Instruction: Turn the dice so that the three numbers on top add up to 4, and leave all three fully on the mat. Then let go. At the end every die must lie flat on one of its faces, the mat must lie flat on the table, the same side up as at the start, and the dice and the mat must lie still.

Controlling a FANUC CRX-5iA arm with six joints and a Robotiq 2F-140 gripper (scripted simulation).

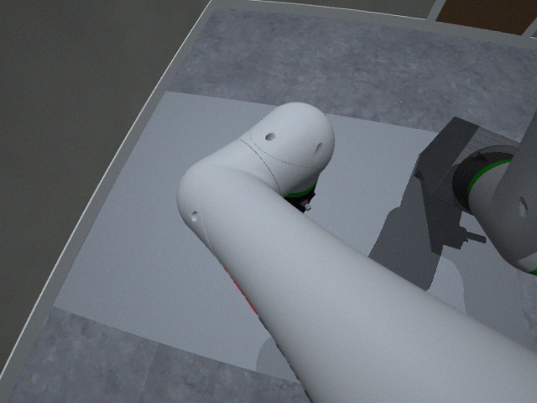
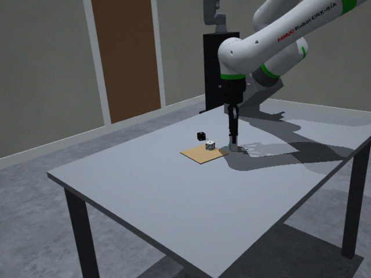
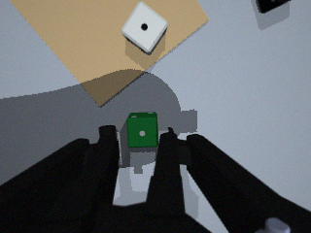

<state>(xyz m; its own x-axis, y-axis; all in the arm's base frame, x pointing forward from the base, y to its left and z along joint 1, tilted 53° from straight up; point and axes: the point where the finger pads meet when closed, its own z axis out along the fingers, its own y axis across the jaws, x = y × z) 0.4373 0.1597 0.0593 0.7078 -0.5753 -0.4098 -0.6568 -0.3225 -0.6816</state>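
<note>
My gripper is now 110 mm short of the tan mat, 60 mm to the left of it and 30 mm above it. From my hand the other things lie so: white die: 60 mm ahead, 70 mm to the right, 20 mm below; then black die: 10 mm ahead, 180 mm to the right, 20 mm below; then green die: 20 mm below.
</note>
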